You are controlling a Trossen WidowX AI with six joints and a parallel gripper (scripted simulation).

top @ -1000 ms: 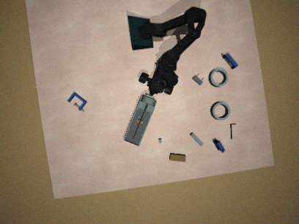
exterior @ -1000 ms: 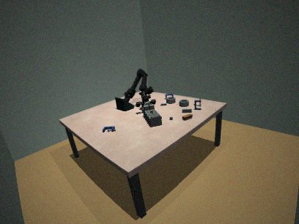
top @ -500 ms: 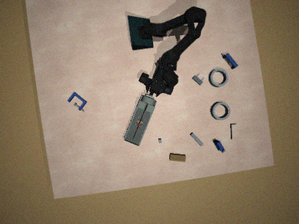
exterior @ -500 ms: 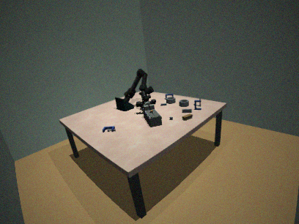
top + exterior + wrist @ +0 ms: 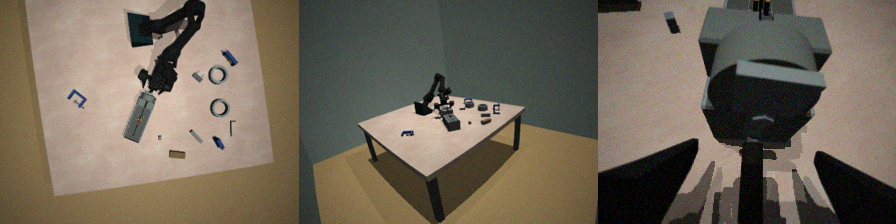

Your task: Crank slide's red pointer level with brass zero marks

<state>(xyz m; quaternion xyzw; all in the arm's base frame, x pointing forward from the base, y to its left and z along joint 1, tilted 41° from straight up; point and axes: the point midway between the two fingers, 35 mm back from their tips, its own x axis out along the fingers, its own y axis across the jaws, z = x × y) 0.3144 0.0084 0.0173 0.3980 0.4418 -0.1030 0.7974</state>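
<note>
The dark handle is 20 mm behind my gripper tip and 10 mm to the left of it. The rest, counted from my gripper tip: small grey cube (270 mm ahead, 20 mm to the left, 50 mm below); red pointer (150 mm ahead, 80 mm to the right, 20 mm above); grey bar (280 mm ahead, 230 mm to the left, 50 mm below).
</note>
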